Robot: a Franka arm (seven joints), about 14 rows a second.
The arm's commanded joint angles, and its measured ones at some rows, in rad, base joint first. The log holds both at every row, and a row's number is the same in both.
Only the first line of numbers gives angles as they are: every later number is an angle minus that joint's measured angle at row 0.
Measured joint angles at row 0: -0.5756, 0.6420, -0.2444, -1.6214, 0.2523, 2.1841, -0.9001
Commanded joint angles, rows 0 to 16: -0.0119, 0.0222, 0.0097, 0.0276, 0.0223, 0.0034, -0.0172; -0.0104, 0.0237, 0.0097, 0.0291, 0.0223, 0.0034, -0.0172; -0.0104, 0.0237, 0.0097, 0.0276, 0.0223, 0.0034, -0.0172; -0.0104, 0.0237, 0.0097, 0.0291, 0.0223, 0.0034, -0.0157; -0.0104, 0.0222, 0.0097, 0.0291, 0.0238, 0.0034, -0.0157; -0.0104, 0.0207, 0.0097, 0.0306, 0.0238, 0.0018, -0.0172; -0.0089, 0.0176, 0.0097, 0.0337, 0.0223, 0.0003, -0.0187; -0.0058, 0.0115, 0.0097, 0.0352, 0.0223, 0.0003, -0.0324; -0.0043, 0.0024, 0.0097, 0.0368, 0.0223, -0.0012, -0.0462; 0.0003, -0.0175, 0.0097, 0.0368, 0.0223, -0.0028, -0.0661; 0.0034, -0.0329, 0.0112, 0.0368, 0.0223, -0.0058, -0.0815; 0.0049, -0.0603, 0.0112, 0.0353, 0.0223, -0.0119, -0.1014; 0.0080, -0.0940, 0.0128, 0.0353, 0.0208, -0.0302, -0.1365; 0.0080, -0.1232, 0.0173, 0.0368, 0.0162, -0.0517, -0.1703; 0.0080, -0.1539, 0.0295, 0.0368, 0.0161, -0.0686, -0.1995; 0.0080, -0.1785, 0.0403, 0.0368, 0.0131, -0.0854, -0.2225; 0.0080, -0.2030, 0.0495, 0.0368, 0.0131, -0.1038, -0.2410
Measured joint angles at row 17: 0.0094, -0.1364, 0.0308, 0.0567, 0.0026, -0.0653, -0.1841
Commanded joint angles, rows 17 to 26: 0.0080, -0.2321, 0.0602, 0.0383, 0.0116, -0.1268, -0.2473; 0.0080, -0.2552, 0.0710, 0.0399, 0.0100, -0.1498, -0.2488; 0.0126, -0.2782, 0.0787, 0.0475, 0.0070, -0.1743, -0.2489; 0.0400, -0.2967, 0.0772, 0.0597, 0.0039, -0.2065, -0.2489; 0.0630, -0.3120, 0.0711, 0.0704, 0.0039, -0.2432, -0.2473; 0.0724, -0.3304, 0.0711, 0.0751, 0.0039, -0.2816, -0.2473; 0.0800, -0.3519, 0.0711, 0.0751, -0.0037, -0.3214, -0.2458; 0.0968, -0.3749, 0.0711, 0.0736, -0.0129, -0.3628, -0.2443; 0.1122, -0.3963, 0.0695, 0.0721, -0.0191, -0.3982, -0.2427; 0.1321, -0.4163, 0.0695, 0.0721, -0.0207, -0.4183, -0.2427
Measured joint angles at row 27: 0.1015, -0.3691, 0.0789, 0.0781, -0.0067, -0.3677, -0.2302
